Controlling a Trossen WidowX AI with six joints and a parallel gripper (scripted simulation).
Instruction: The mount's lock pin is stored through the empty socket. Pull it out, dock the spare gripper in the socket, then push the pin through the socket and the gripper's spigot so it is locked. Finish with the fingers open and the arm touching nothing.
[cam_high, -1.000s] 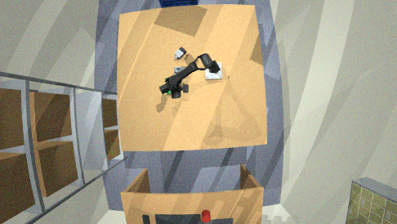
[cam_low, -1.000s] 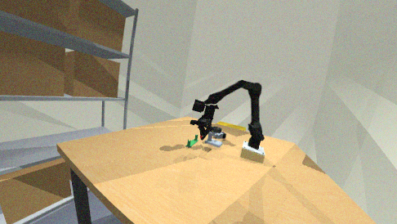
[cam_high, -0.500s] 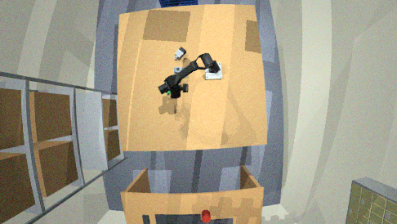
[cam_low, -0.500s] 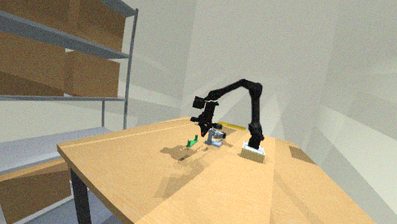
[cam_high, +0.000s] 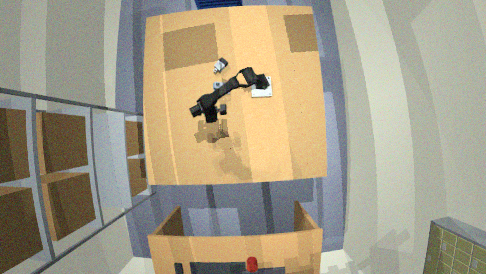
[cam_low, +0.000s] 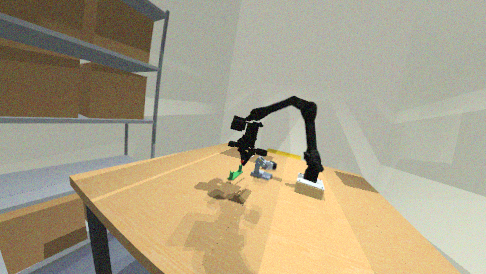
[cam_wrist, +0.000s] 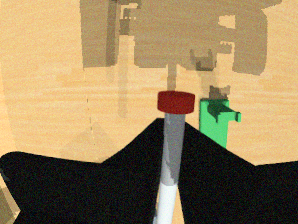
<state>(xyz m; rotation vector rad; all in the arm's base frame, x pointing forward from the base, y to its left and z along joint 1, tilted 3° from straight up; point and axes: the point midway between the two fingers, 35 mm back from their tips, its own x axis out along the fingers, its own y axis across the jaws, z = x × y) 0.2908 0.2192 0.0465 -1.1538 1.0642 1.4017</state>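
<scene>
My gripper tip is now 70 mm short of the green holder, 70 mm above it and 60 mm to the left of it. From my gripper tip the other things lie so: grey mount (180 mm to the right, 40 mm below, 20 mm behind); then spare gripper (340 mm to the right, 70 mm below).
</scene>
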